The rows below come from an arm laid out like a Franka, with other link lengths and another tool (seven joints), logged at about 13 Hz.
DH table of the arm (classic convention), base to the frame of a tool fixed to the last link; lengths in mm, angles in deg. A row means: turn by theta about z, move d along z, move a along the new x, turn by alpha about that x. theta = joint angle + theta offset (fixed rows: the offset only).
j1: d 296.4  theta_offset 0  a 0  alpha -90
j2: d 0  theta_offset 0  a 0  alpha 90
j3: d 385.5  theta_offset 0  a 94.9  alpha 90
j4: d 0  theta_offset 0  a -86.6  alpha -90
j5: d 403.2  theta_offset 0  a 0  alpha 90
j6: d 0  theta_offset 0  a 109.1  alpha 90
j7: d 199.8  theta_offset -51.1  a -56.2  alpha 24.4
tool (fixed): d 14.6  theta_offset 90  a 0  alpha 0
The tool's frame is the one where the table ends.
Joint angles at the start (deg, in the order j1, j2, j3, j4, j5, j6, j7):
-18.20 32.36 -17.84 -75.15 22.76 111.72 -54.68
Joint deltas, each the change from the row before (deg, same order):
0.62 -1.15 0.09 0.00 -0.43 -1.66 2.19
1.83 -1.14 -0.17 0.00 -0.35 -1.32 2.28
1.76 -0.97 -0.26 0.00 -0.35 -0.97 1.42
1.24 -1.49 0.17 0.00 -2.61 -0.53 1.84
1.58 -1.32 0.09 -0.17 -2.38 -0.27 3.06
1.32 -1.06 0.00 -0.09 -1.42 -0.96 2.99
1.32 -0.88 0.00 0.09 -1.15 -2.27 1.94
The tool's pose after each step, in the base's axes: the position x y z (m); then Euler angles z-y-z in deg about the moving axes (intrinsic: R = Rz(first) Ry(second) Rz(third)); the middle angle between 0 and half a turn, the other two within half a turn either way. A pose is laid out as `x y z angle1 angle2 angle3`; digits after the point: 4 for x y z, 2 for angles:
0.6968 -0.4299 0.3478 122.81 159.98 -33.90
0.7022 -0.4052 0.3607 122.80 159.29 -33.74
0.7074 -0.3837 0.3723 123.51 159.03 -33.46
0.7074 -0.3710 0.3917 127.70 160.22 -29.25
0.7082 -0.3543 0.4078 130.63 161.08 -25.22
0.7065 -0.3381 0.4193 131.75 160.93 -22.70
0.7025 -0.3196 0.4272 134.75 159.68 -19.38

